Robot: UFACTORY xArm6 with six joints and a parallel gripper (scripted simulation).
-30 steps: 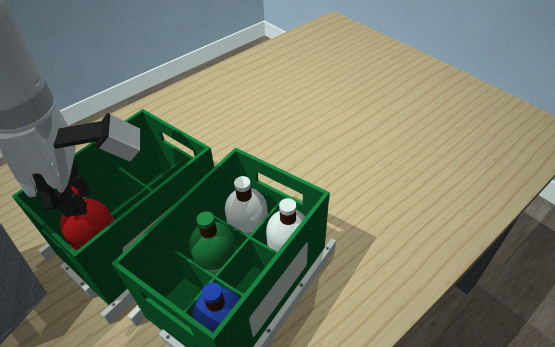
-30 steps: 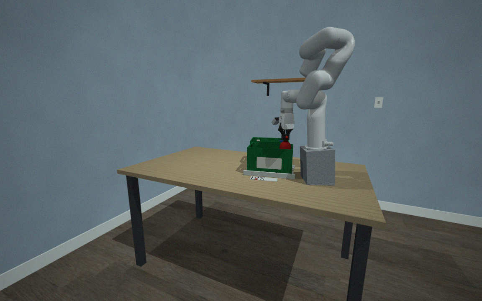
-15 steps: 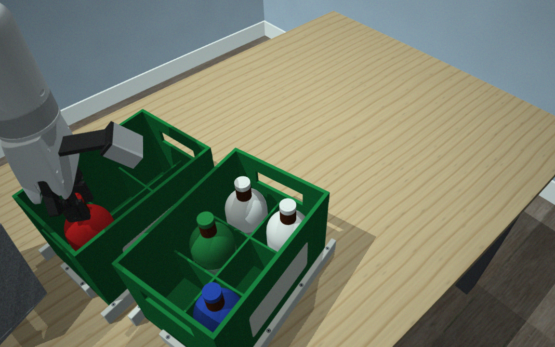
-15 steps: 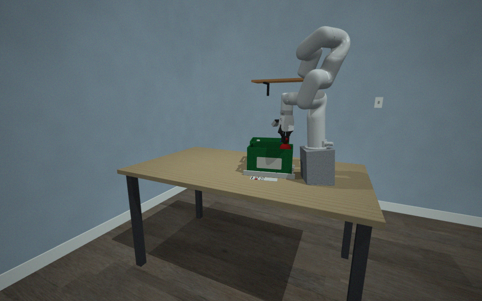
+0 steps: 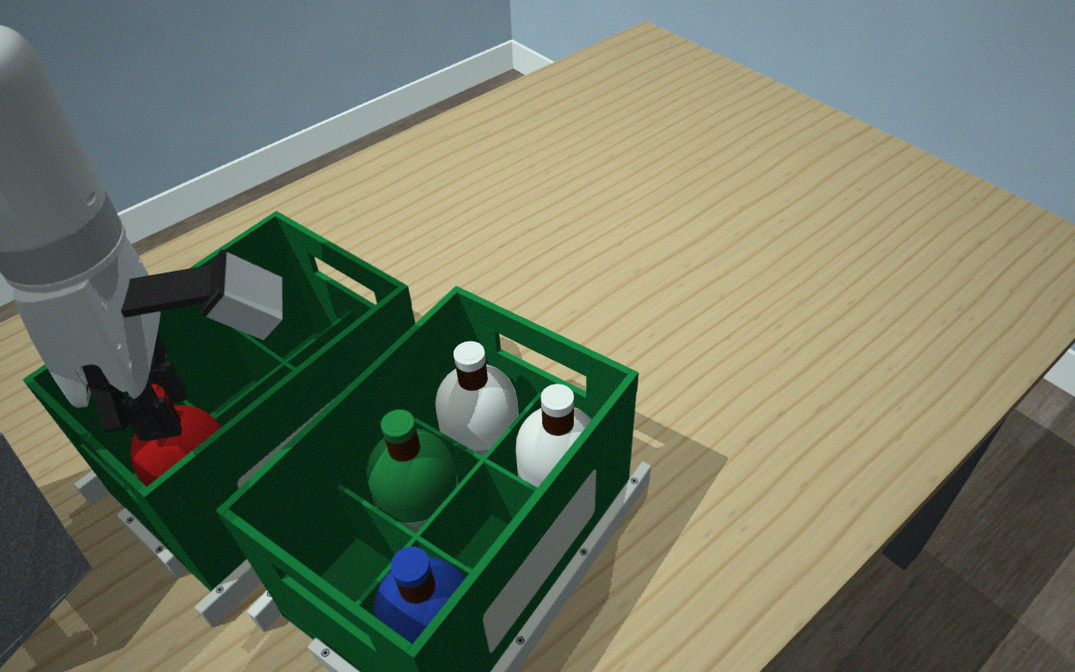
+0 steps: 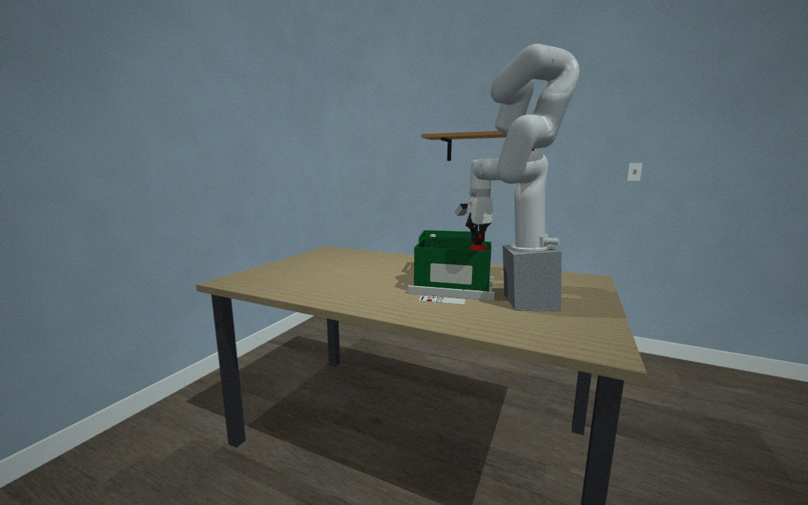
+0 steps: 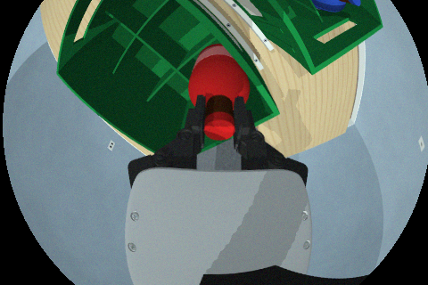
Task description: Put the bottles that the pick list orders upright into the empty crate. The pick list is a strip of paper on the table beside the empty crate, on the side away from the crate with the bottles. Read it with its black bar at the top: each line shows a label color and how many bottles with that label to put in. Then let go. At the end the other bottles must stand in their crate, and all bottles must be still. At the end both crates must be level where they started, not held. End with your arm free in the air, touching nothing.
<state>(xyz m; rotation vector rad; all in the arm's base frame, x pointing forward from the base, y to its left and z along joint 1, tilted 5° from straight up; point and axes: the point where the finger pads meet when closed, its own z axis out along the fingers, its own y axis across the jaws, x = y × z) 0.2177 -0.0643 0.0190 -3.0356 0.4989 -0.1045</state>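
The red-label bottle lies 70 mm below my hand. The rest, counted from my hand: blue bottle: 120 mm ahead, 200 mm to the right, 110 mm below; then pick list: 30 mm ahead, 220 mm to the left, 200 mm below; then green bottle: 160 mm ahead, 80 mm to the right, 110 mm below.
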